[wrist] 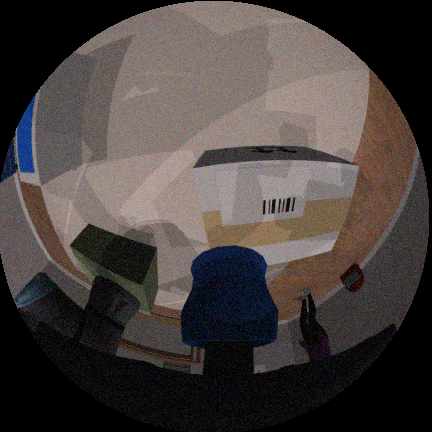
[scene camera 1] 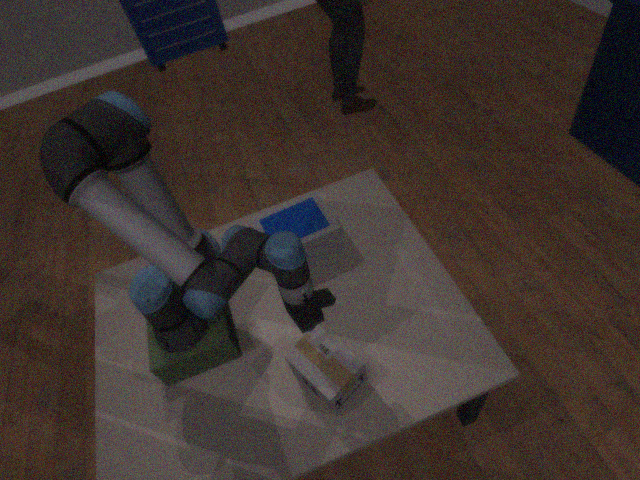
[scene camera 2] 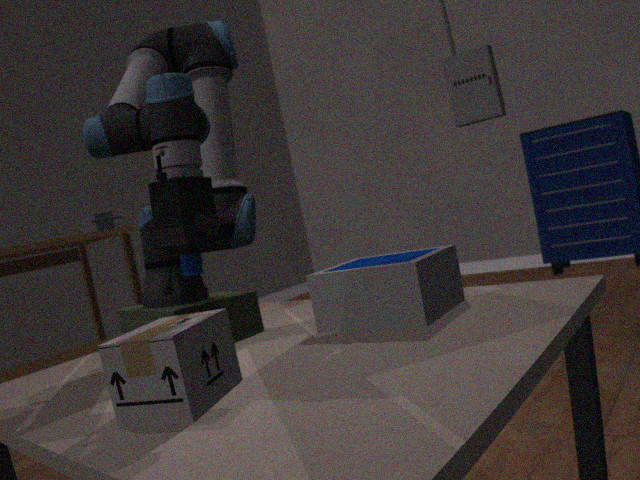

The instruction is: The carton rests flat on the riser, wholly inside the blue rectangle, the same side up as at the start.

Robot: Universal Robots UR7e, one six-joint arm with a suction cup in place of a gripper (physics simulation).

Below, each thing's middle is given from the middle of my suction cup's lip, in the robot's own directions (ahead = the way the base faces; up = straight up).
Right now my suction cup is 1 cm past the carton point(scene camera 2: 173, 370), 7 cm to the left of it and 14 cm above it. From my suction cup the other things lie so: riser point(scene camera 2: 409, 289) 14 cm ahead, 40 cm to the left, 14 cm below.
